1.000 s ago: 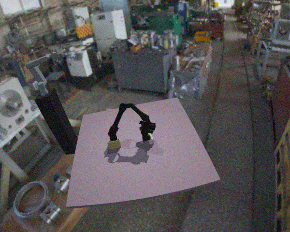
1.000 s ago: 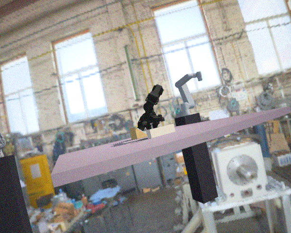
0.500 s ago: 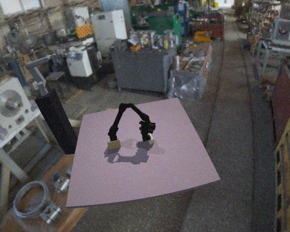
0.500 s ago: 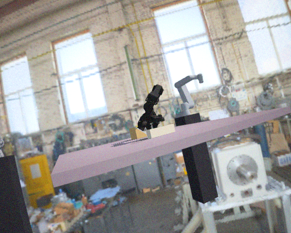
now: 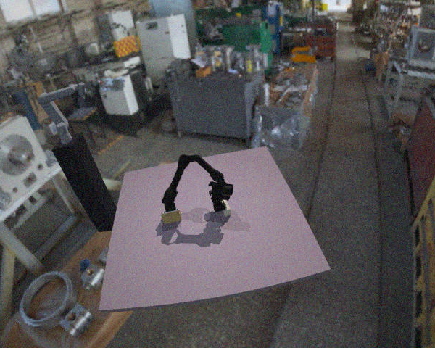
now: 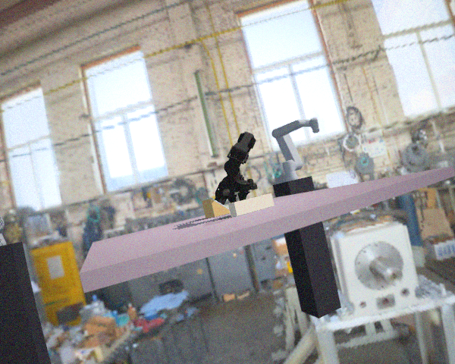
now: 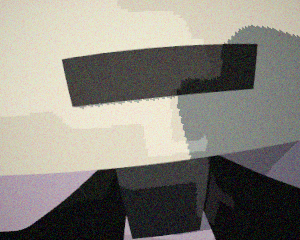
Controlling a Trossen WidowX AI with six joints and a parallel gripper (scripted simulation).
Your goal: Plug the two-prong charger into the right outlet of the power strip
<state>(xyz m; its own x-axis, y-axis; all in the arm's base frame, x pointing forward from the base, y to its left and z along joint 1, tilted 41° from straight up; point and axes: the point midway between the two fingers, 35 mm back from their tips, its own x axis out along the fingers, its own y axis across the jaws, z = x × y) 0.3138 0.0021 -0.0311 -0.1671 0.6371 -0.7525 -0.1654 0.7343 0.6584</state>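
Right now the black two-prong charger is 2 cm ahead of my gripper tip and 1 cm above it.
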